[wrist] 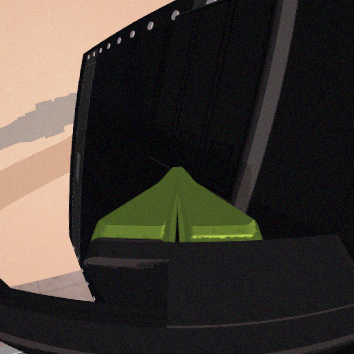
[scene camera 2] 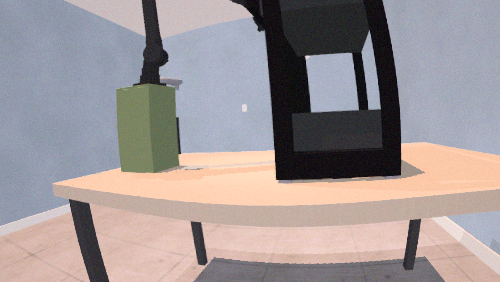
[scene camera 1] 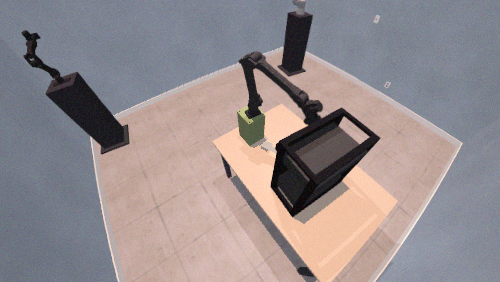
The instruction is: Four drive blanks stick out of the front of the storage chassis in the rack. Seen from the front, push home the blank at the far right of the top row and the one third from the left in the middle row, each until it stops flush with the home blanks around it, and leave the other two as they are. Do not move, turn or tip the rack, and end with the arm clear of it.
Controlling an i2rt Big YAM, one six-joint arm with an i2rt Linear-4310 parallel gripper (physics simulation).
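Seen in the pictures: gripper, fingertip midpoint: [wrist: 176,175]; arm's base, origin of the base link: [scene camera 2: 149,87] [scene camera 1: 252,113].
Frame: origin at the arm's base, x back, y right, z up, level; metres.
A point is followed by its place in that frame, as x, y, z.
The black rack [scene camera 1: 325,172] {-0.793, 0.024, 0.304} [scene camera 2: 336,165] {-0.669, 0.111, -0.280} stands upright on the table. In the wrist view its dark front, with a grey strip [wrist: 272,100] {-0.493, -0.293, 0.194} and a row of pale round holes, fills much of the picture. The drive blanks there are too dark to tell apart, and I cannot tell which stick out or sit flush. My gripper [wrist: 176,175] {-0.482, -0.239, 0.154} is shut and empty, its green fingertips together in front of the dark rack face. Whether the tips touch it I cannot tell. In scene camera 1 the wrist is close beside the rack's far upper edge, and the fingertips are hidden.
The arm's green base block [scene camera 1: 251,127] {-0.087, 0.060, -0.066} [scene camera 2: 147,127] {-0.079, 0.087, -0.160} stands on the wooden table [scene camera 1: 345,235] {-1.115, -0.167, -0.317} [scene camera 2: 220,192] {-0.442, 0.218, -0.317}, left of the rack. Two dark pedestals [scene camera 1: 87,115] [scene camera 1: 297,42] carrying other arms stand on the floor beyond the table.
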